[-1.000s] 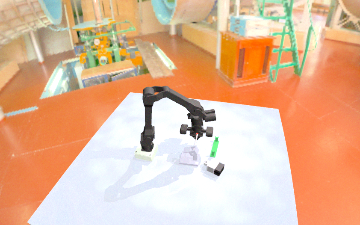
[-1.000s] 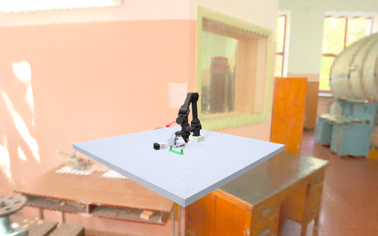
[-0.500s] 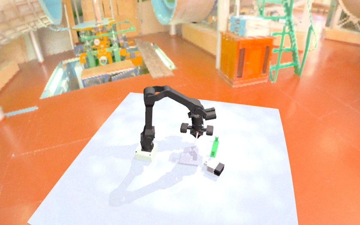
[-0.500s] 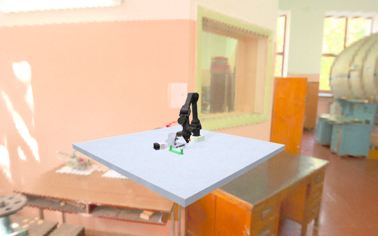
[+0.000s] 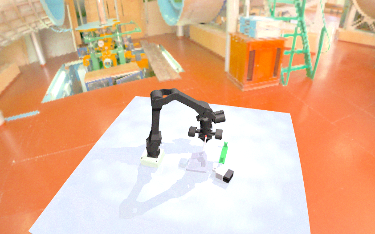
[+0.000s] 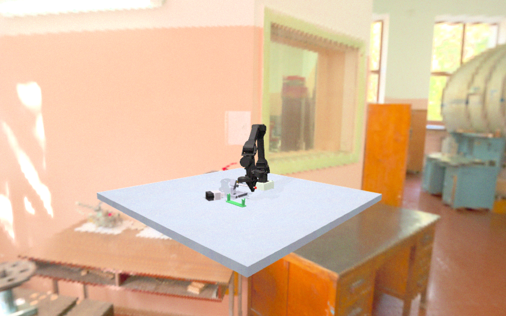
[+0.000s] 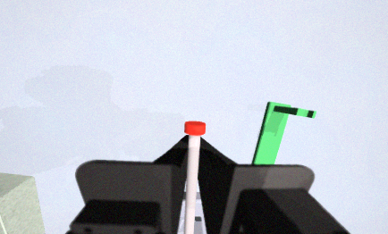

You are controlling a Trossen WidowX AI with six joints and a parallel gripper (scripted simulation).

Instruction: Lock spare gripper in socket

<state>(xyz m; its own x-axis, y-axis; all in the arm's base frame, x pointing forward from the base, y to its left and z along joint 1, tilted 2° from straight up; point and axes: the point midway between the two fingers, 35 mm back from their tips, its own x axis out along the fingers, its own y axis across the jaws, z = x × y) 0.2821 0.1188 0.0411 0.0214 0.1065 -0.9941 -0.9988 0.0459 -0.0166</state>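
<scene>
Now: gripper tip 11 cm short of the green cradle, 4 cm to the left of it and 3 cm above it. Round my gripper tip: spare gripper (11 cm ahead, 20 cm to the right, 3 cm below); then mount (2 cm behind, 14 cm to the right).
</scene>
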